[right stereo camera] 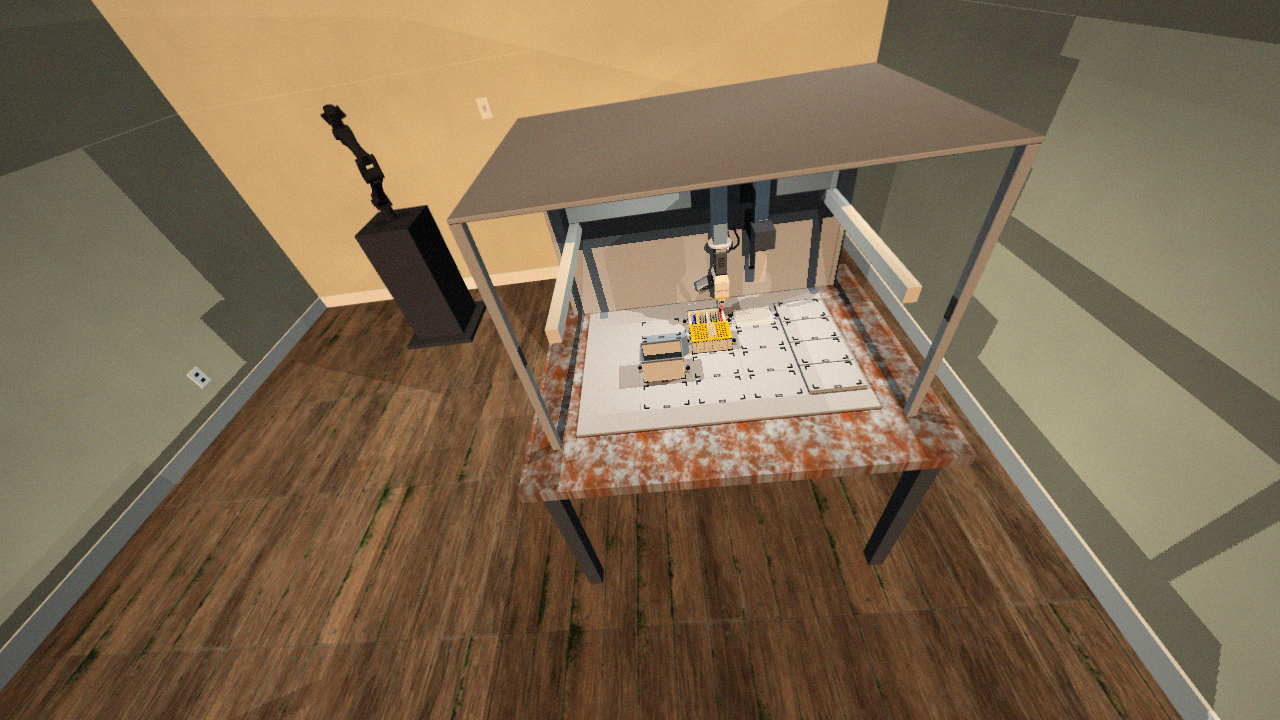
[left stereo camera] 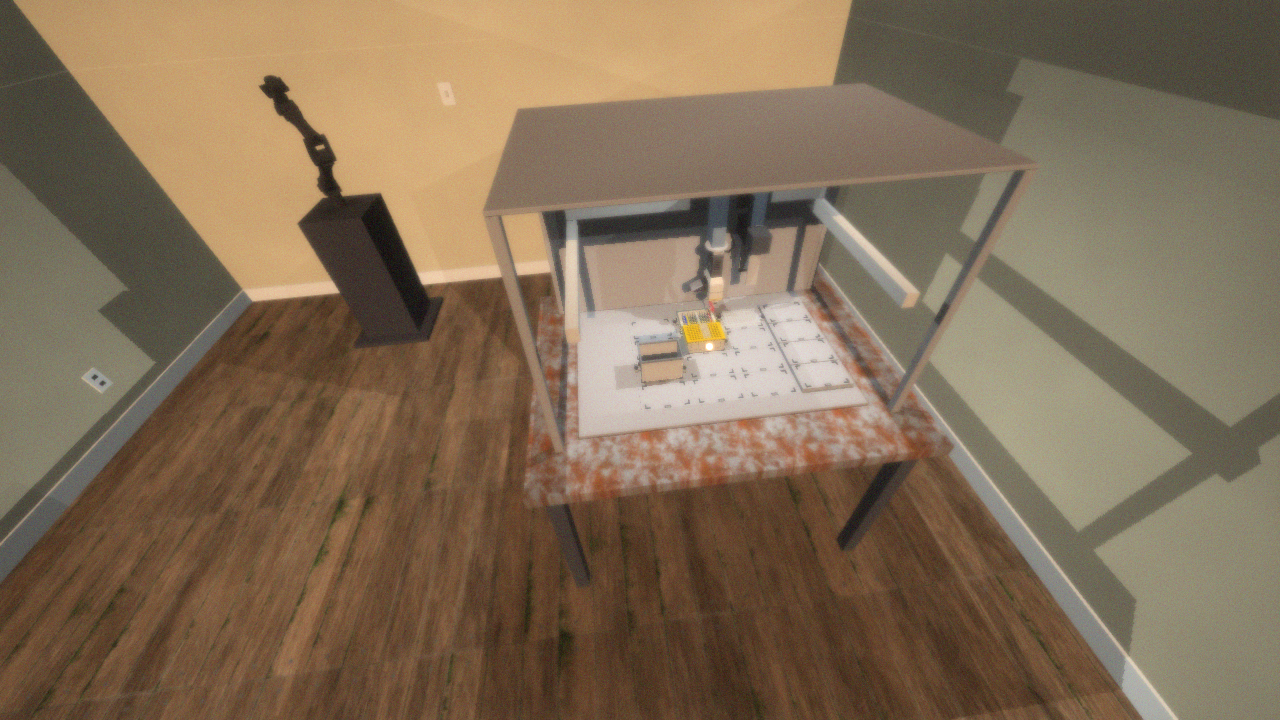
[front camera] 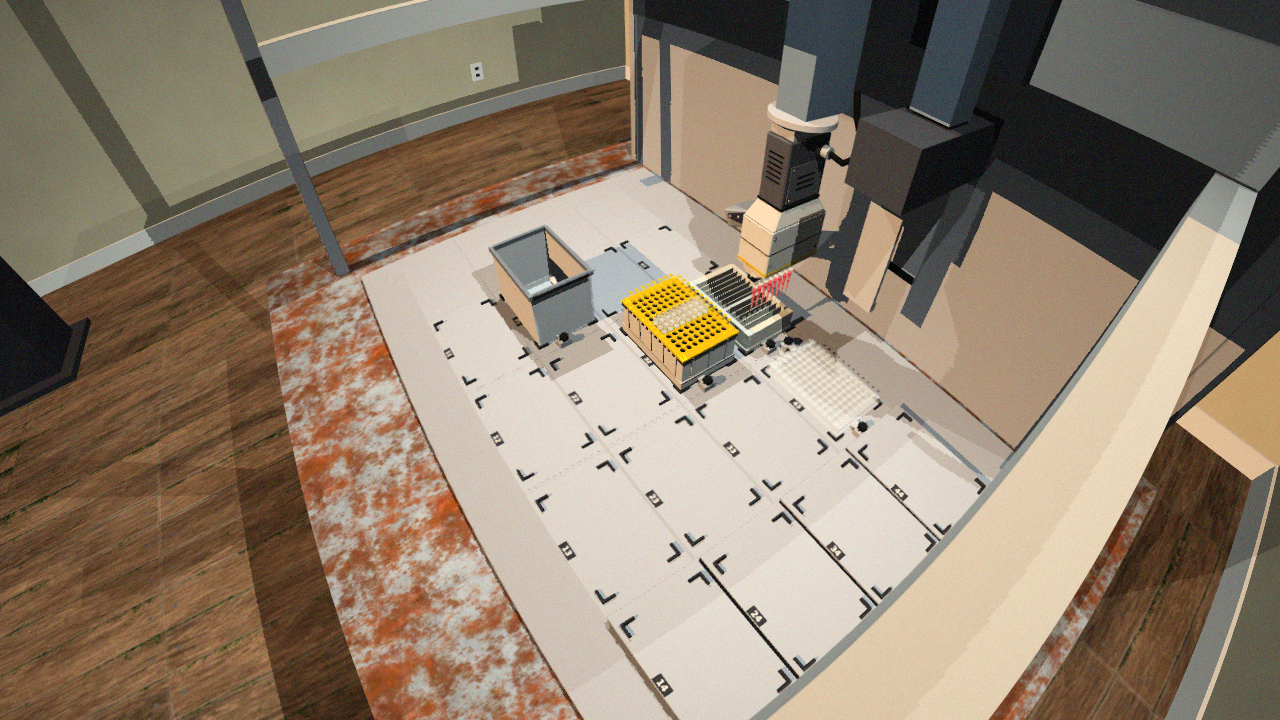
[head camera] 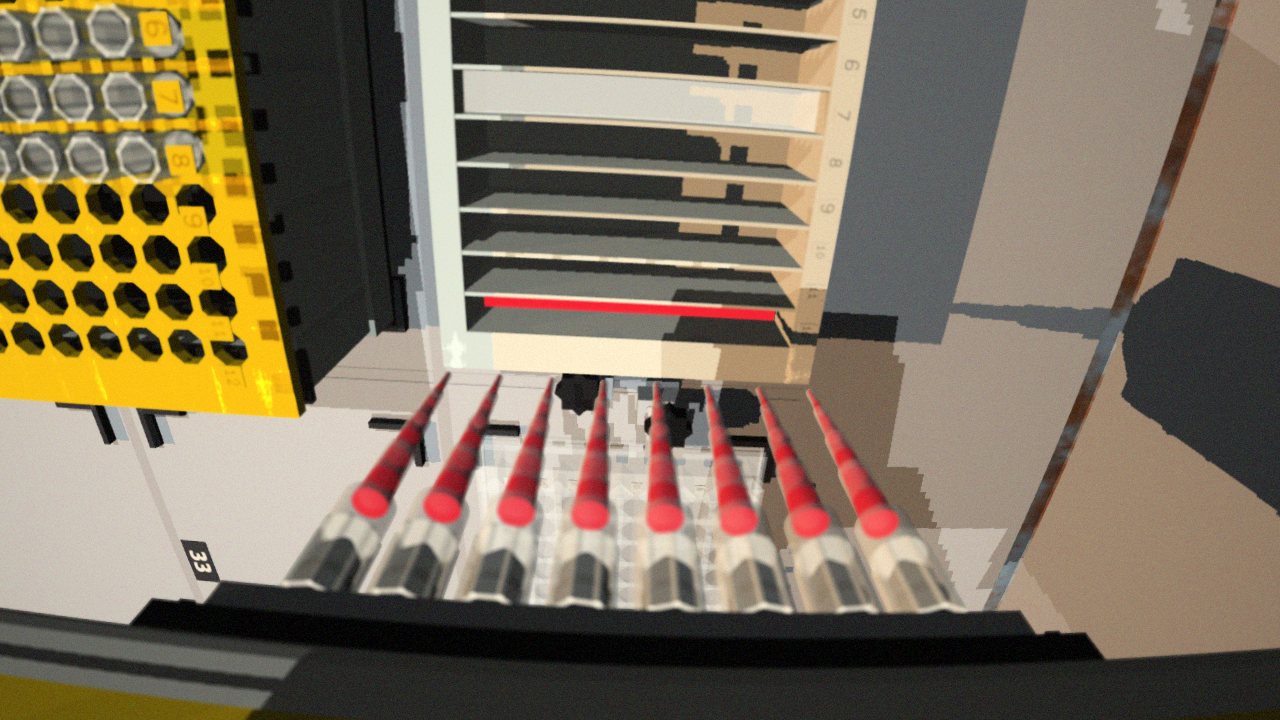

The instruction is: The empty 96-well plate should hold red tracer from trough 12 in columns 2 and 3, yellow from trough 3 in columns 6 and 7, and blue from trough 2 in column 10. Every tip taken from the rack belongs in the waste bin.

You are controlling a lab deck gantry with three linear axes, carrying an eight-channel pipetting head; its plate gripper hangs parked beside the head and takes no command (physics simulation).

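Observation:
The pipetting head [front camera: 780, 237] carries eight tips [front camera: 771, 288] [head camera: 662, 465], all filled with red. In the front view they hang over the near end of the trough reservoir [front camera: 744, 335] [head camera: 590, 353]. Red liquid [head camera: 626, 308] shows in trough 12. The clear 96-well plate [front camera: 823, 385] [right stereo camera: 754, 316] lies beyond that end; no colour shows in its wells. The yellow tip rack [front camera: 713, 346] [head camera: 268, 386] [right stereo camera: 711, 337] holds pale tips in its middle columns, with empty holes at both ends. The grey waste bin [front camera: 563, 313] [right stereo camera: 663, 368] stands left. My plate gripper [front camera: 881, 282] hangs beside the head; its opening is unclear.
The deck [front camera: 626, 573] [right stereo camera: 608, 394] has corner brackets at its numbered positions. Black knobs [front camera: 707, 380] [front camera: 861, 426] stand beside the labware. A long beige rail [front camera: 1056, 465] crosses the front view at the right. A dark arm on a pedestal [left stereo camera: 366, 268] [right stereo camera: 416, 277] stands away from the bench.

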